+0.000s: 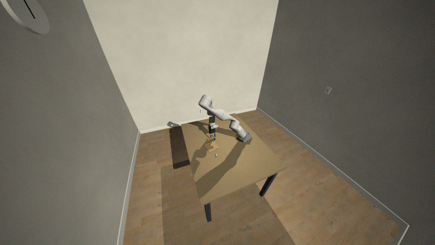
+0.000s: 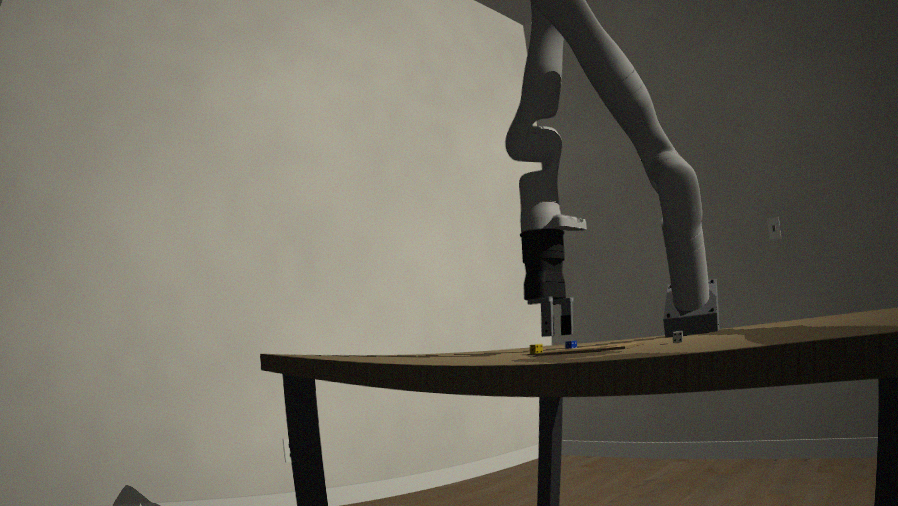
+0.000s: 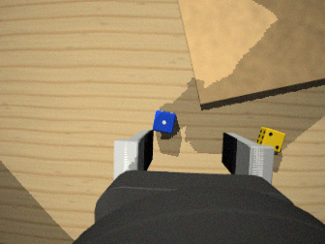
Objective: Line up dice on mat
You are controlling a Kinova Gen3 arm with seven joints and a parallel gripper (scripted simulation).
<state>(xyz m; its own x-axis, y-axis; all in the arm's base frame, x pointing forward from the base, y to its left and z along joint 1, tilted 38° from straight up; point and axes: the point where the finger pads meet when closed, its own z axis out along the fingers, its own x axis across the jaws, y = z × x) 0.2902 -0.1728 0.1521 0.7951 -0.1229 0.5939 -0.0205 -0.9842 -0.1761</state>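
My gripper is now 20 mm past the blue die, 20 mm to the right of it and 40 mm above it. The rest, counted from my hand: white die 60 mm ahead, 260 mm to the left, 40 mm below; tan mat 60 mm ahead, 110 mm to the left, 40 mm below; yellow die 70 mm ahead, 40 mm below.
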